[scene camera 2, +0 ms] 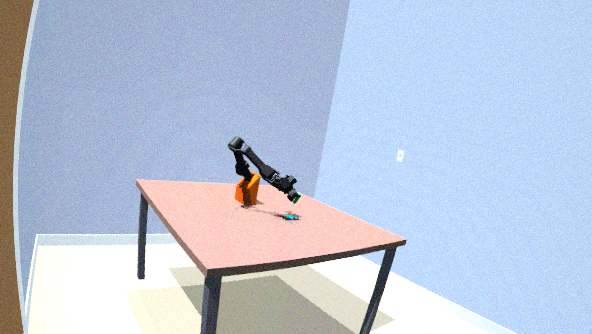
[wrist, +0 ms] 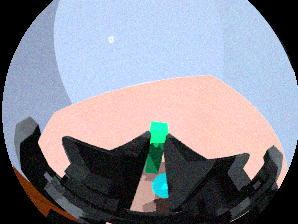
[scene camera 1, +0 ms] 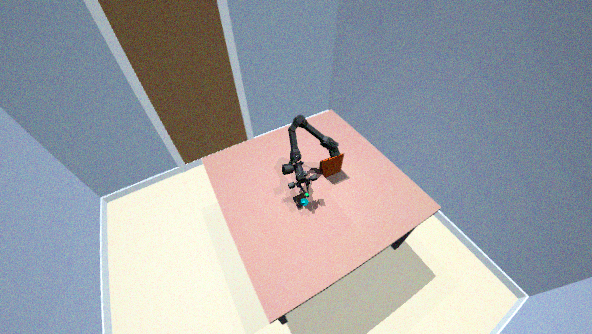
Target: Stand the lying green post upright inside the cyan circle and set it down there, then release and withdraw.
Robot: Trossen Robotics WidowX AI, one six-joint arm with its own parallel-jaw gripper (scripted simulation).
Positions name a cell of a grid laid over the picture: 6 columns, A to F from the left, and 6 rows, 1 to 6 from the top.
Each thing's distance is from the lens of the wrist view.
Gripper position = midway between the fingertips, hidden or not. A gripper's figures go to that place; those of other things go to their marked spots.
my gripper (wrist: D4): 0.10 m
green post (wrist: D4): 0.09 m
